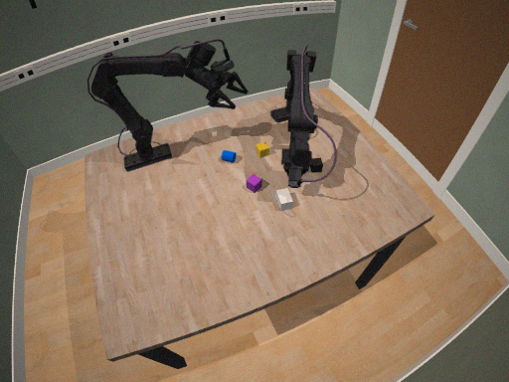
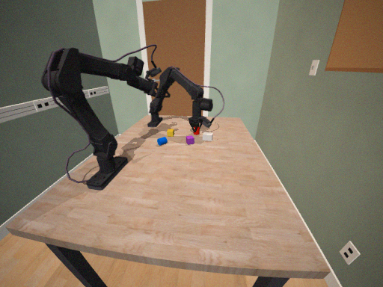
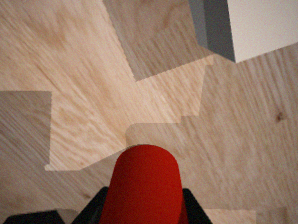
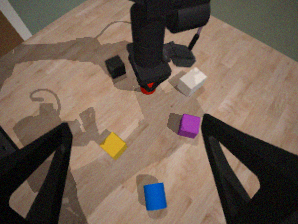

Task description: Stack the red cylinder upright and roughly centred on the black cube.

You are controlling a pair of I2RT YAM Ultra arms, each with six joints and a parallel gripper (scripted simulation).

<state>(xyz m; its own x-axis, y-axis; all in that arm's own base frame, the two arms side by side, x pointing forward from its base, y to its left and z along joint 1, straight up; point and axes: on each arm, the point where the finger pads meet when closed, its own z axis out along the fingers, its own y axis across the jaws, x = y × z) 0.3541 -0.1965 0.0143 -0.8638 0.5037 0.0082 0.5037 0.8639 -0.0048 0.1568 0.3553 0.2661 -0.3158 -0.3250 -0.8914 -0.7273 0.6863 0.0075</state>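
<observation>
Now: the black cube 100 mm to the left of my left hand, 10 mm below it and 10 mm behind it. Round my left hand: white cube 80 mm to the right, 80 mm ahead, 10 mm below; red cylinder right at my left hand; purple cube 140 mm to the right, 30 mm behind, 10 mm below.
</observation>
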